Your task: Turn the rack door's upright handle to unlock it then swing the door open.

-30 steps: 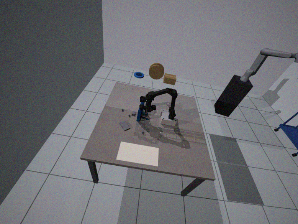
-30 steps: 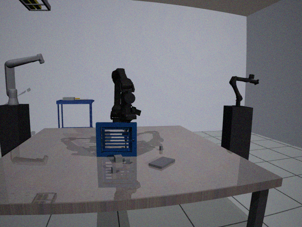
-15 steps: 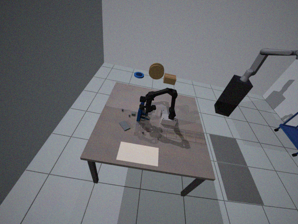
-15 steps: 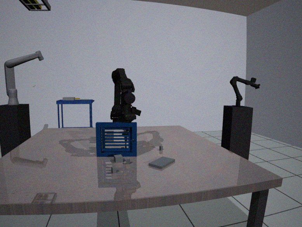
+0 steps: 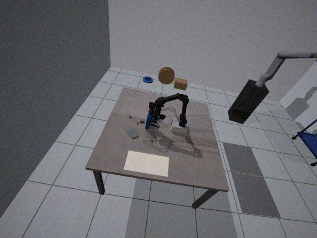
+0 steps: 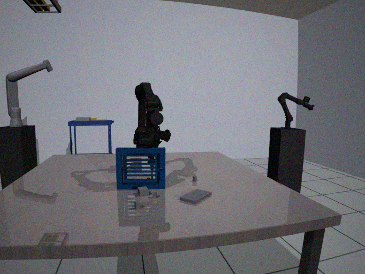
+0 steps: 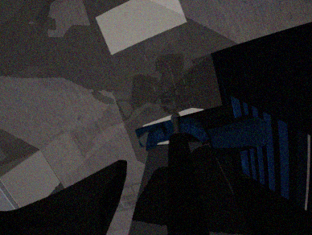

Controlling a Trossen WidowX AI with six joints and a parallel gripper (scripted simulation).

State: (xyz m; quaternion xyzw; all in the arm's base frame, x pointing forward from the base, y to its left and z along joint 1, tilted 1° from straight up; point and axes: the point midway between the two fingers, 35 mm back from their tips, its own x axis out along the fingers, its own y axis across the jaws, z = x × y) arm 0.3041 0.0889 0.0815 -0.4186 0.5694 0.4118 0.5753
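Right now the upright handle is 2 cm below my gripper tip and 1 cm to the right of it. Round my gripper tip: small post: 21 cm to the left, 11 cm below, 3 cm behind; then flat grey plate: 19 cm to the left, 19 cm ahead, 12 cm below.
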